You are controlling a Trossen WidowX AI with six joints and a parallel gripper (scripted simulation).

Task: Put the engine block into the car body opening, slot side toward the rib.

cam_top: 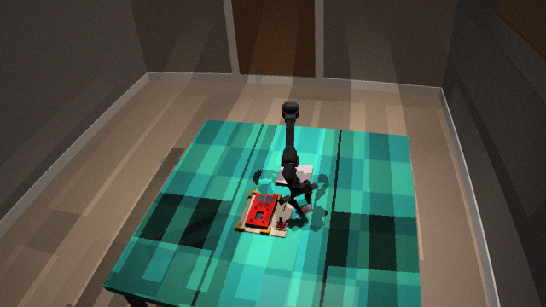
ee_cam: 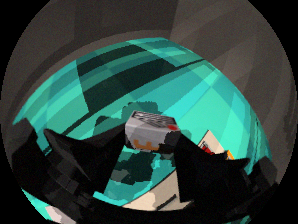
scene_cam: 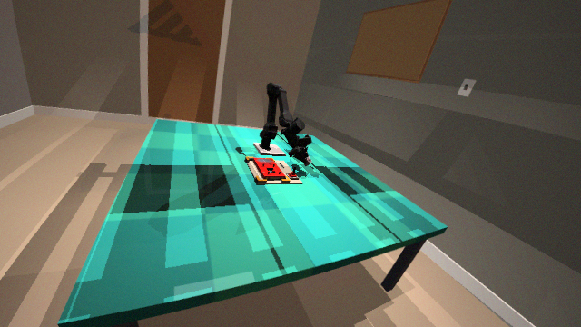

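The beige base plate is 1 cm ahead of my gripper tip, 20 cm to the right of it and 5 cm below it. The rest, counted from my gripper tip: engine block right at my gripper tip.
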